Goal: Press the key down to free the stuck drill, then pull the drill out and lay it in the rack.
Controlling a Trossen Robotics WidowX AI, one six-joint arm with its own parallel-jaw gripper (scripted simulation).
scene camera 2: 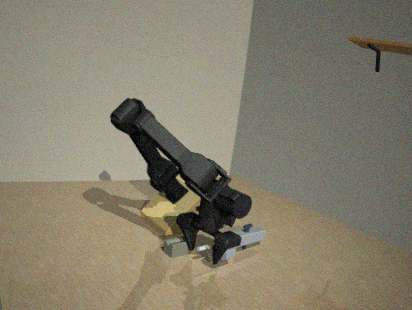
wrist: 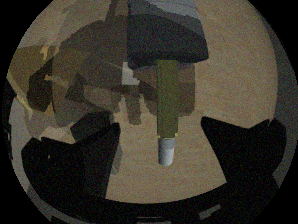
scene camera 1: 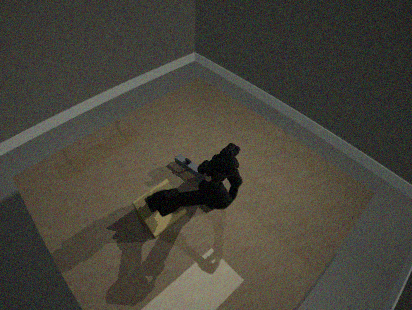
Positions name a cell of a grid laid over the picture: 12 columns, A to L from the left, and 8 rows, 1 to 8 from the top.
Labels:
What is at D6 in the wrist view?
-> The gripper.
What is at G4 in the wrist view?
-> A drill.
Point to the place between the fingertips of the gripper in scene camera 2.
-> At F7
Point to a rack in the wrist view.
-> D5

